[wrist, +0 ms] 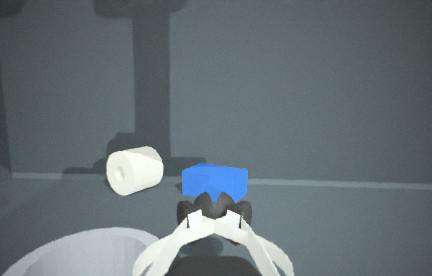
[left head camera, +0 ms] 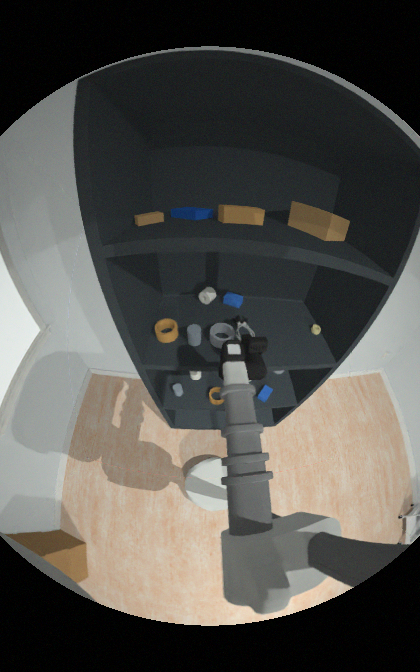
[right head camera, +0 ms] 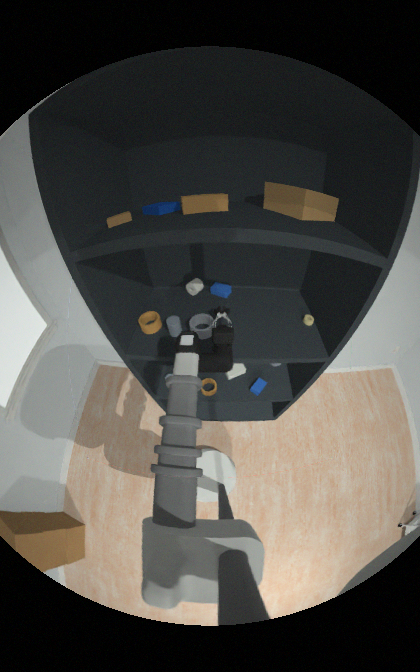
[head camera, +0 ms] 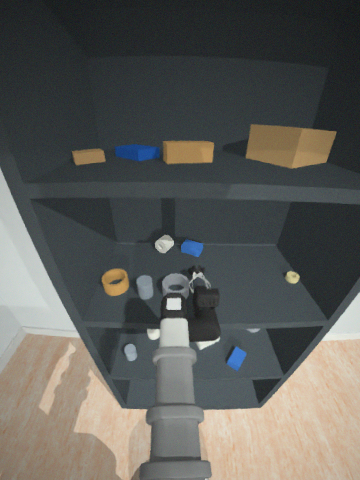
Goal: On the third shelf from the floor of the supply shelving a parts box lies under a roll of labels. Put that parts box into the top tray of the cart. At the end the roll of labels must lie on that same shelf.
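Places are measured from the robot's base along level axes (x left, y ahead, z down), in metres.
Pixels of known places: gripper, fingertip midpoint: (wrist: 214, 208) (head camera: 196, 267).
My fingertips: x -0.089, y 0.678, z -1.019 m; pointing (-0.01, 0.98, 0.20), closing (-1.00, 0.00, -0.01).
Note:
Ahead of a thing's pixels: the offset from my fingertips to its top centre. "*": to the spot under its first point. Level surfaces: height alone.
The blue parts box @(dx -0.002, dy +0.186, dz +0.016 m) (head camera: 192, 247) (left head camera: 233, 299) (right head camera: 221, 290) (wrist: 215, 181) lies at the back of the third shelf @(dz +0.056 m) (head camera: 255, 285). The white roll of labels @(* dx +0.131, dy +0.160, dz -0.002 m) (head camera: 164, 244) (left head camera: 207, 295) (right head camera: 194, 286) (wrist: 135, 170) lies on its side on the same shelf, left of the box and apart from it. My gripper (head camera: 196, 271) (left head camera: 241, 320) (right head camera: 222, 312) (wrist: 214, 208) is shut, its fingertips together and empty. It is in front of the box; in the wrist view its tips overlap the box's lower front edge. The cart's top tray cannot be made out.
A grey ring @(dx +0.081, dy -0.074, dz +0.008 m) (head camera: 175, 286) (wrist: 100, 255) stands close left of my gripper, then a grey-blue cylinder @(dx +0.193, dy -0.084, dz -0.014 m) (head camera: 145, 287) and an orange ring @(dx +0.313, dy -0.045, dz +0.006 m) (head camera: 115, 282). A small yellow ring @(dx -0.410, dy -0.024, dz +0.031 m) (head camera: 292, 277) is at the right. Boxes, one of them large @(dx -0.297, dy +0.079, dz -0.501 m) (head camera: 290, 145), stand on the shelf above.

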